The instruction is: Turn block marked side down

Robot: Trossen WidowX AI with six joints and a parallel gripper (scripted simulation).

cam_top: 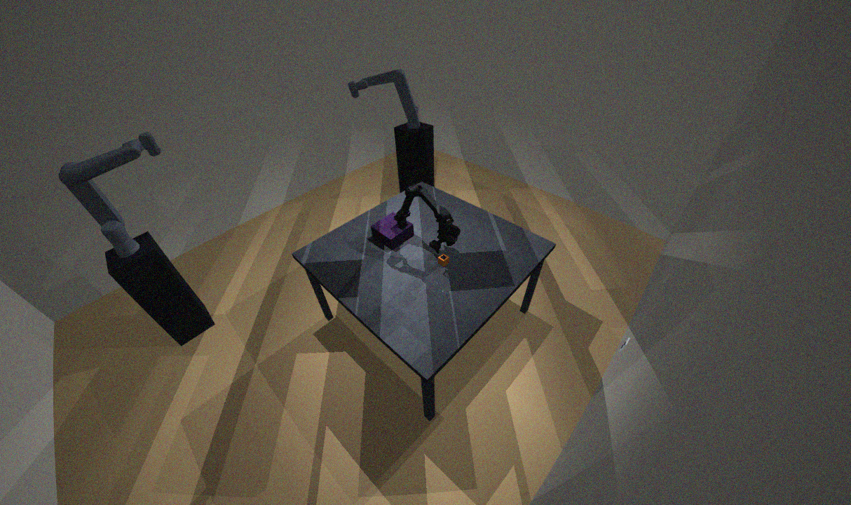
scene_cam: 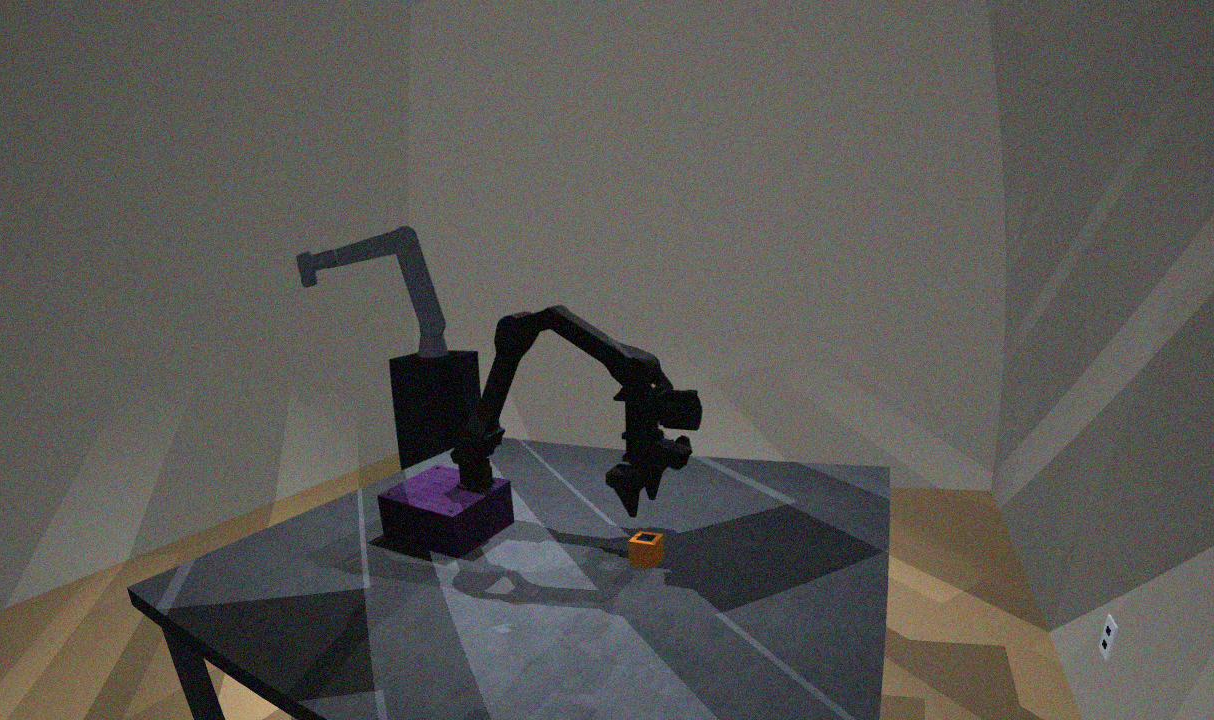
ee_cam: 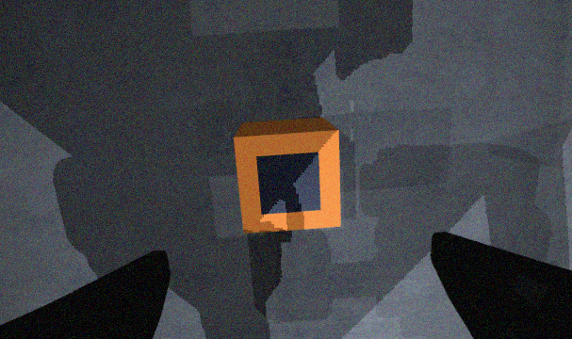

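The orange block lies 7 cm below my gripper tip and 1 cm ahead of it.
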